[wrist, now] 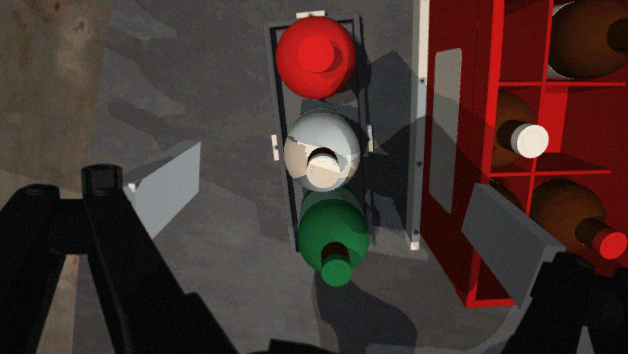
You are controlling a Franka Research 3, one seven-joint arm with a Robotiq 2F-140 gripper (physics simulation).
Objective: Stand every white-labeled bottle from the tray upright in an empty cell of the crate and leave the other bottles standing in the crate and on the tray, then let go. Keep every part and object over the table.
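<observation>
A white bottle [325,130] with a white cap stands in the middle of the narrow dark tray [272,65]. A red bottle [295,70] stands above it in view and a green bottle [330,225] below it. My gripper [334,187] is wide open and empty above the tray, with the bottles between the lines of its two fingers. The red crate [495,50] is at the right; its upper-left cell and middle-right cell look empty. My right finger hangs over the crate's lower-left part and hides some of it.
In the crate stand a brown bottle [580,40] at top right, a white-capped brown bottle [515,110] at middle left and a red-capped brown bottle [570,210] at lower right. Another brown bottle is mostly hidden behind my right finger. A pale rail [420,100] runs between tray and crate.
</observation>
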